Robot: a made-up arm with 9 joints. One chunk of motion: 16 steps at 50 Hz.
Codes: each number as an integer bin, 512 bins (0 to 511) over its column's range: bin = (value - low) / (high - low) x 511, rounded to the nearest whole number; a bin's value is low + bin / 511 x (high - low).
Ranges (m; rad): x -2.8..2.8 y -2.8..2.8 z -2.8..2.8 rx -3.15..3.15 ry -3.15..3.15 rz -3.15..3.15
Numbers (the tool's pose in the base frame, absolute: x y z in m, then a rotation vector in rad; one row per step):
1: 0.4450 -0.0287 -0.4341 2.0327 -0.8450 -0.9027
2: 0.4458 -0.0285 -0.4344 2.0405 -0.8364 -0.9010
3: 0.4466 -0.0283 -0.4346 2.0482 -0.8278 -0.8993
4: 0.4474 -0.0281 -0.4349 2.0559 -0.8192 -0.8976
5: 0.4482 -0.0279 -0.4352 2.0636 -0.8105 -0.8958
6: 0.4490 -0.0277 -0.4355 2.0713 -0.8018 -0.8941
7: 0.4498 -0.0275 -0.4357 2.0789 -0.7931 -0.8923
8: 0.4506 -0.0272 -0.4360 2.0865 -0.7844 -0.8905
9: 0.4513 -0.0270 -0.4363 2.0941 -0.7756 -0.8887
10: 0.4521 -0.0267 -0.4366 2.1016 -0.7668 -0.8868
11: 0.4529 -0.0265 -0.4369 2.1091 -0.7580 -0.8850
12: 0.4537 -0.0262 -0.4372 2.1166 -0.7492 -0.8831
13: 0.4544 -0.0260 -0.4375 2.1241 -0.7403 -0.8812
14: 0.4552 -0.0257 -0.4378 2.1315 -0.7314 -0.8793
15: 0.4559 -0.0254 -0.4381 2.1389 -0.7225 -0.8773
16: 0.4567 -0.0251 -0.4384 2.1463 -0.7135 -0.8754
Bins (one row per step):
1: 296 253 216 420 187 182
2: 296 253 216 421 188 182
3: 296 253 216 422 188 183
4: 296 253 216 422 189 183
5: 296 253 216 423 190 183
6: 296 253 216 424 190 183
7: 297 253 216 424 191 183
8: 297 253 216 425 192 183
9: 297 253 216 425 193 183
10: 297 253 216 426 193 184
11: 297 253 216 427 194 184
12: 297 253 216 427 195 184
13: 297 253 216 428 195 184
14: 297 253 216 428 196 184
15: 297 253 216 429 197 184
16: 297 253 215 430 198 184

